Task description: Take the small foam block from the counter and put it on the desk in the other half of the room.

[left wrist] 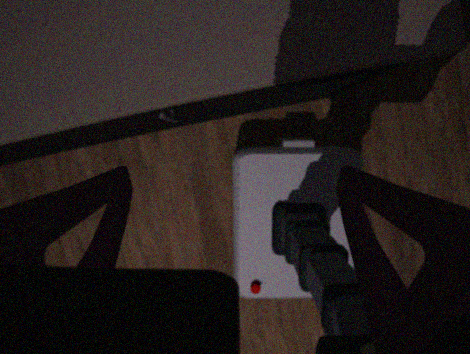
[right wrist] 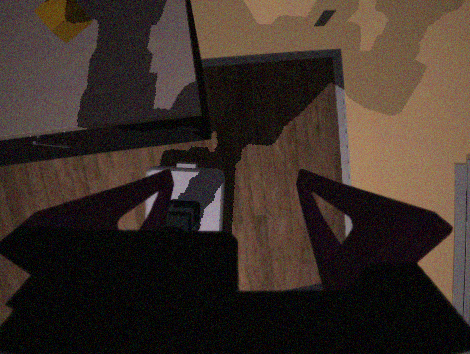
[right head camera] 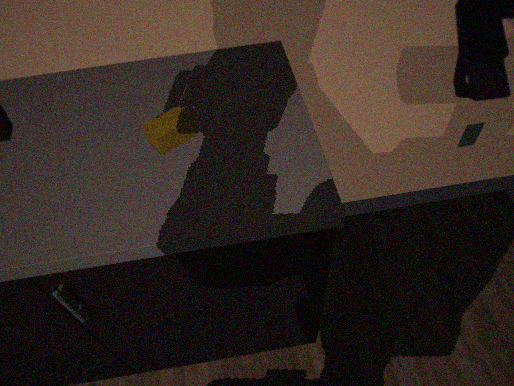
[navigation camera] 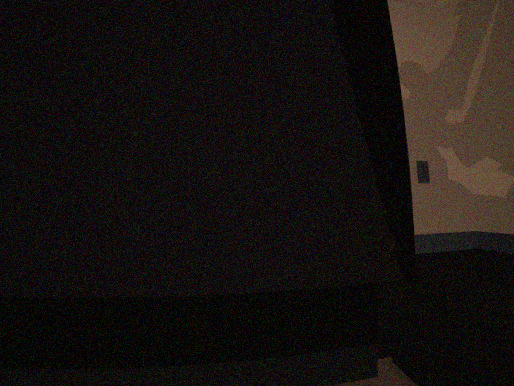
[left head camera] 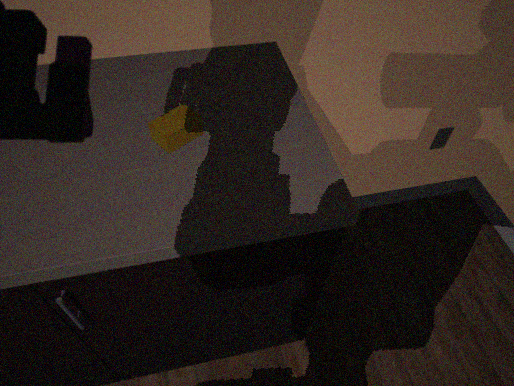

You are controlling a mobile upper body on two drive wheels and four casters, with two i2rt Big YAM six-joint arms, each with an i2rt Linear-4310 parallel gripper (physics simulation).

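Frame: origin at the left arm's base, x ahead, y down, z left, level; centimetres.
Seen in the pictures: left gripper, fingertip midpoint: [left wrist: 234, 177] [left head camera: 27, 127]; right gripper, fingertip midpoint: [right wrist: 235, 176].
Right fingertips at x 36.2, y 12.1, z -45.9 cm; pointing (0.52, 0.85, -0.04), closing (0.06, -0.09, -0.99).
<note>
Pixels of each thing's middle, then the offset from my right fingertips to it. "*": a spot on its surface instead. Level surfaces: height alone.
- small yellow foam block at the middle of its body: [left head camera: 176, 128] [right head camera: 170, 129] [right wrist: 64, 16] dx +35.5, dy +35.6, dz +42.1 cm
- grey counter at its surface level: dy +37.9 cm
- metal handle at a spot on its surface: [left head camera: 70, 311] [right head camera: 68, 304] * dx +3.9, dy +53.0, dz +61.6 cm
- wooden floor at its surface level: dy +128.9 cm
- small dark plate at the middle of its body: [right head camera: 470, 135] [left head camera: 441, 138] [navigation camera: 423, 172] [right wrist: 324, 18] dx +88.6, dy +88.9, dz -55.3 cm
The small yellow foam block [left head camera: 170, 131] [right head camera: 162, 132] [right wrist: 55, 22] lies on the grey counter [left head camera: 115, 200] [right head camera: 100, 200] [left wrist: 125, 65] [right wrist: 40, 90], its right part in the robot's shadow. My left gripper [left wrist: 234, 177] is open and empty, over the floor and the robot's base in front of the counter; a dark part of the left arm shows at the upper left of the left head camera view. My right gripper [right wrist: 235, 176] is open and empty, lower in its wrist view than the block and to the right of it. The desk does not show in these views.
The counter's dark front has a metal handle [left head camera: 70, 311] [right head camera: 69, 305]. The robot's white base [left wrist: 267, 200] [right wrist: 212, 200] stands on the wooden floor [left wrist: 175, 200] [right wrist: 275, 210] close to the counter. Walls [left head camera: 340, 115] [right wrist: 390, 145] rise behind and to the right, with a small dark plate [left head camera: 441, 138] [right head camera: 471, 135] [navigation camera: 423, 172].
</note>
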